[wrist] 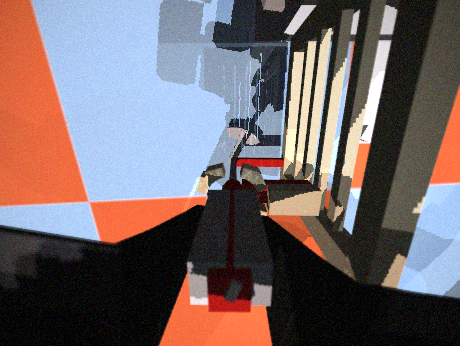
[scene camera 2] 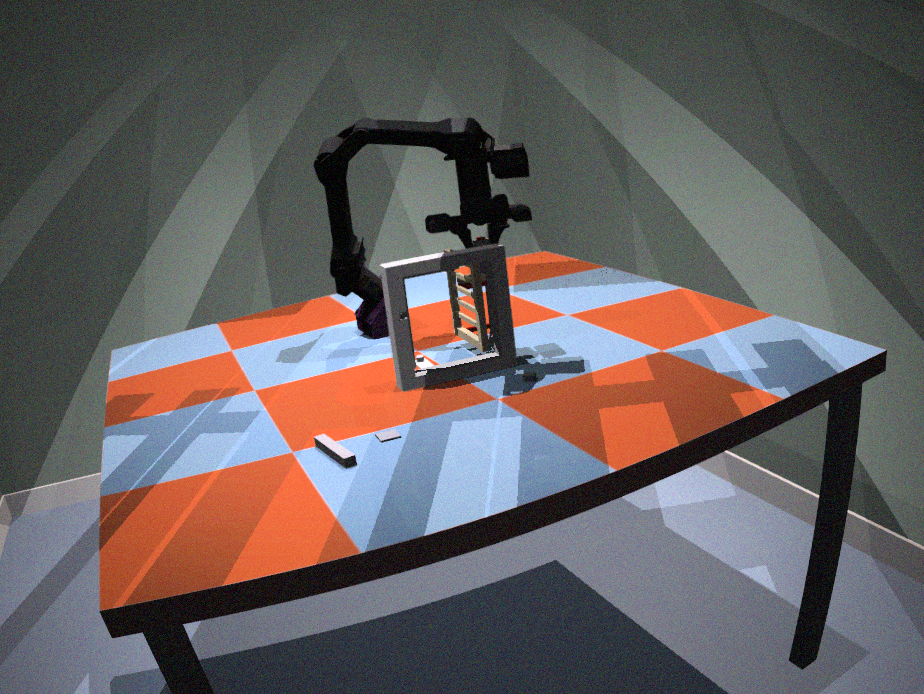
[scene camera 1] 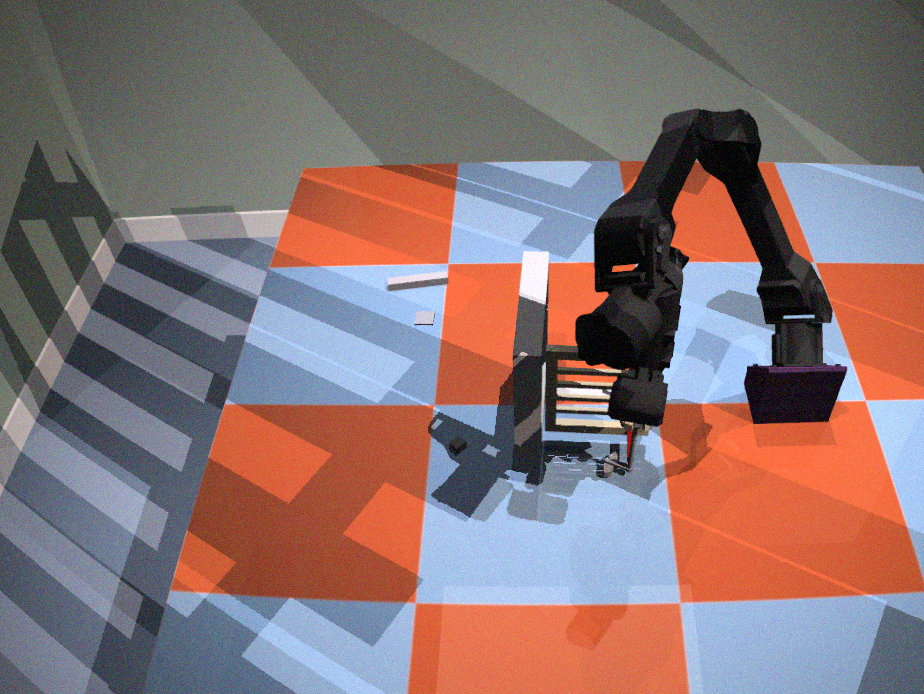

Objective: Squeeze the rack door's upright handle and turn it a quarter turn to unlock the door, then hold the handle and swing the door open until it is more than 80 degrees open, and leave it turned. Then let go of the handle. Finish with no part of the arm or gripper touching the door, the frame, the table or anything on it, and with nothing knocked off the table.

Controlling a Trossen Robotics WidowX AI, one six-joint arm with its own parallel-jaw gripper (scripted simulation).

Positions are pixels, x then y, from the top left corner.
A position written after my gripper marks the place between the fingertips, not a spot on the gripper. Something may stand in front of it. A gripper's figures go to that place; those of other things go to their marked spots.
Scene:
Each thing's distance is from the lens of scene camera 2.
my gripper (scene camera 2: pixel 483 263): 1.48 m
grey bar (scene camera 2: pixel 344 457): 1.05 m

